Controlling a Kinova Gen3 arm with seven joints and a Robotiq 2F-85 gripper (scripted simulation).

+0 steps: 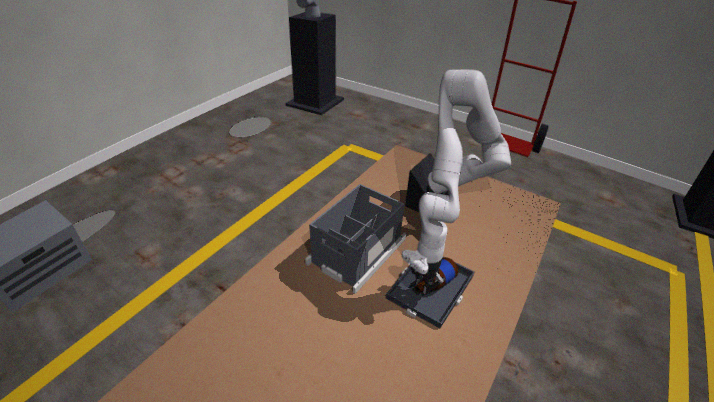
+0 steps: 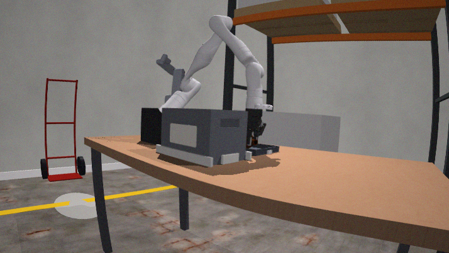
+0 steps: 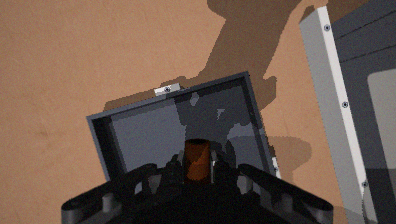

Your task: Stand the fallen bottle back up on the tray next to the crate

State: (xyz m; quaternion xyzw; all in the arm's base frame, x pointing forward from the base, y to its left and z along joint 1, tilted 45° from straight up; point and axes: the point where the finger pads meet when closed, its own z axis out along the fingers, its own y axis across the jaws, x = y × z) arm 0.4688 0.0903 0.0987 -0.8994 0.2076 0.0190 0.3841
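Right now the brown bottle is 5 cm behind my hand and 2 cm to the left of it. Round my hand: grey crate: 27 cm to the right, 6 cm behind, 4 cm above; dark tray: 4 cm behind, 3 cm below, 2 cm to the left.
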